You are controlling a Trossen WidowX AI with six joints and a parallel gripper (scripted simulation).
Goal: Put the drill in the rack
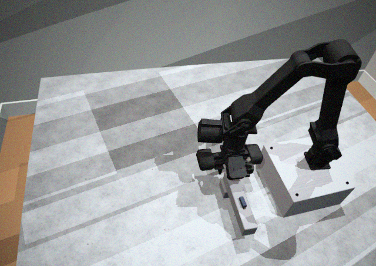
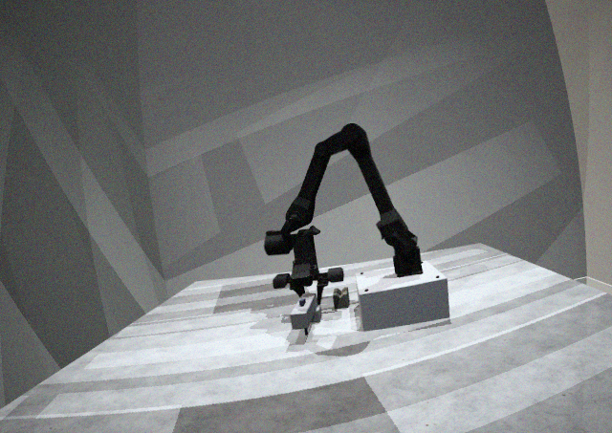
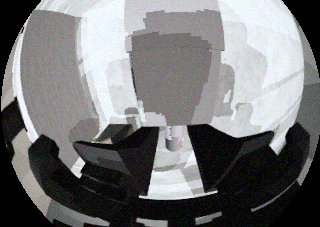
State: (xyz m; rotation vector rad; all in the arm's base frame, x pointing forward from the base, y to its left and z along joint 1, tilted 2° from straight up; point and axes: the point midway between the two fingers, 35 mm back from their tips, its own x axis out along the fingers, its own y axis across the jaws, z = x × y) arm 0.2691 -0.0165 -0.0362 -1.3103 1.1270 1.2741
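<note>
The drill is 1 cm behind my gripper tip, 5 cm to the left of it and 3 cm above it. The rest, counted from my gripper tip: housing block (1 cm behind, 11 cm to the left, 3 cm above); blue key (2 cm behind, 14 cm to the left, 4 cm above); notched rack (7 cm behind, 6 cm to the right).
</note>
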